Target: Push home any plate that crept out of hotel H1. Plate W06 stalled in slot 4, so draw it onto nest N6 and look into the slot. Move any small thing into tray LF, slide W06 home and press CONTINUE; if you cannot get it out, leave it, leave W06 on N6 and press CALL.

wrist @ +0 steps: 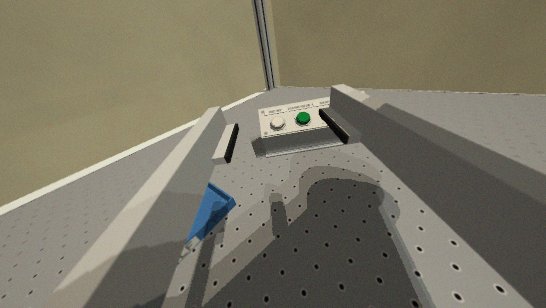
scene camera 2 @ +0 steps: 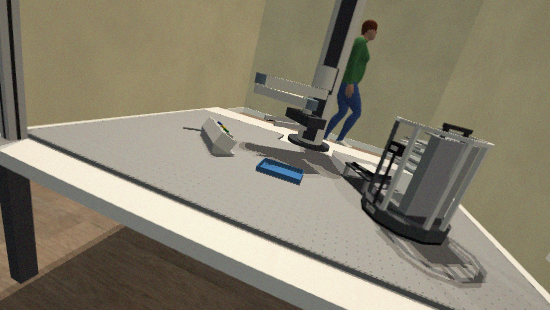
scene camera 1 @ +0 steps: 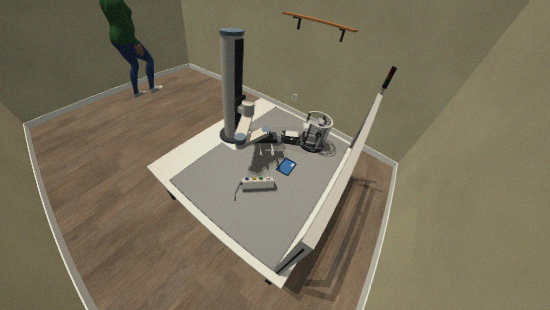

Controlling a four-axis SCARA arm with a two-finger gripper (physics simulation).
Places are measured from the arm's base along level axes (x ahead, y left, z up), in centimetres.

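Where they show: gripper, fingertip midpoint: (wrist: pixel 276 109) (scene camera 2: pixel 269 120) (scene camera 1: pixel 267 155); arm's base, link origin: (scene camera 2: pixel 308 143) (scene camera 1: pixel 233 134).
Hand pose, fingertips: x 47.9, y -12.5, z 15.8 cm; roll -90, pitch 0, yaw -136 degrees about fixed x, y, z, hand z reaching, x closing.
Observation:
Things, the pixels of their top centre, and the offset from my fingertips. "spot": a spot on its surface instead. Level surfaces: height alone.
- button box, top centre: (wrist: pixel 312 102) (scene camera 2: pixel 219 123) (scene camera 1: pixel 258 179) dx +6.0, dy -17.8, dz -6.1 cm
- green button, top centre: (wrist: pixel 303 113) dx +6.2, dy -14.4, dz -7.0 cm
- white button, top centre: (wrist: pixel 276 117) dx +9.9, dy -11.0, dz -7.0 cm
- Blue tray LF, top centre: (wrist: pixel 165 222) (scene camera 2: pixel 281 167) (scene camera 1: pixel 286 165) dx +12.3, dy +11.9, dz -12.7 cm
- Hotel H1, top centre: (scene camera 2: pixel 444 122) (scene camera 1: pixel 320 117) dx +15.3, dy +52.7, dz +16.4 cm
- pale flat piece, top centre: (scene camera 2: pixel 372 167) (scene camera 1: pixel 292 133) dx -2.4, dy +42.8, dz -6.2 cm
- long pale panel, surface height: dz +46.2 cm
- signal lamp, surface spot: (scene camera 1: pixel 389 78) spot: dx +50.8, dy +78.6, dz +61.0 cm
My gripper (scene camera 1: pixel 267 151) (scene camera 2: pixel 270 120) (wrist: pixel 276 109) is shut with nothing held; a gap shows between its pads. It is above the board, between the arm's column and the button box (scene camera 1: pixel 258 184) (scene camera 2: pixel 218 140) (wrist: pixel 300 142). Between the fingers in the wrist view are a green button (wrist: pixel 303 118) and a white button (wrist: pixel 277 122); their lettering is blurred. Blue tray LF (scene camera 1: pixel 286 167) (scene camera 2: pixel 280 171) (wrist: pixel 204 215) is partly behind the left finger there. Hotel H1 (scene camera 2: pixel 432 175) stands at the right. Beside it a pale flat piece (scene camera 1: pixel 292 133) lies on a dark stand; I cannot read whether it is W06 on N6.
The arm's column (scene camera 1: pixel 231 85) stands at the table's back edge. A long pale panel (scene camera 1: pixel 340 185) runs along one table side, with a signal lamp (scene camera 1: pixel 389 78) at its end. A cable leaves the button box. A person in green (scene camera 1: pixel 119 25) (scene camera 2: pixel 356 60) stands beyond the table.

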